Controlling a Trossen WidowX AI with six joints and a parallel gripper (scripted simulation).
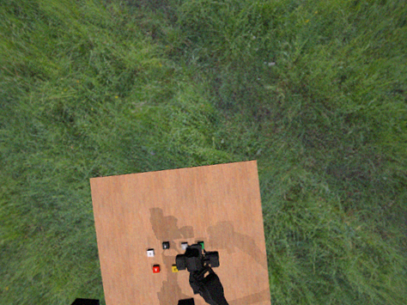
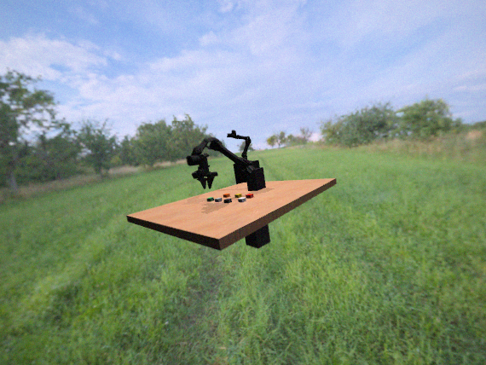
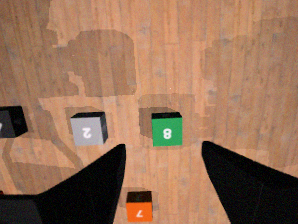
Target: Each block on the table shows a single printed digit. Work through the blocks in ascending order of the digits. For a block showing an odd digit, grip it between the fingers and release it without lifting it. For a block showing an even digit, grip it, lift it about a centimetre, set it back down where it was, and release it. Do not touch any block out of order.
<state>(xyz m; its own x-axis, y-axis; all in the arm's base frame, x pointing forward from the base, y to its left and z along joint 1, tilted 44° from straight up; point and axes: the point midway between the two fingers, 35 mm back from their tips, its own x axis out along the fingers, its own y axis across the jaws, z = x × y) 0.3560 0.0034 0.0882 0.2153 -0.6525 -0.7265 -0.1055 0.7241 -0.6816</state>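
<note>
The green block is 70 mm below my gripper tip, 10 mm to the right of it and 10 mm behind it. The rest, counted from my gripper tip: grey block 70 mm to the left, 70 mm below, 20 mm behind; then orange block 130 mm behind, 70 mm below, 10 mm to the left; then black block 170 mm to the left, 70 mm below, 20 mm behind.
</note>
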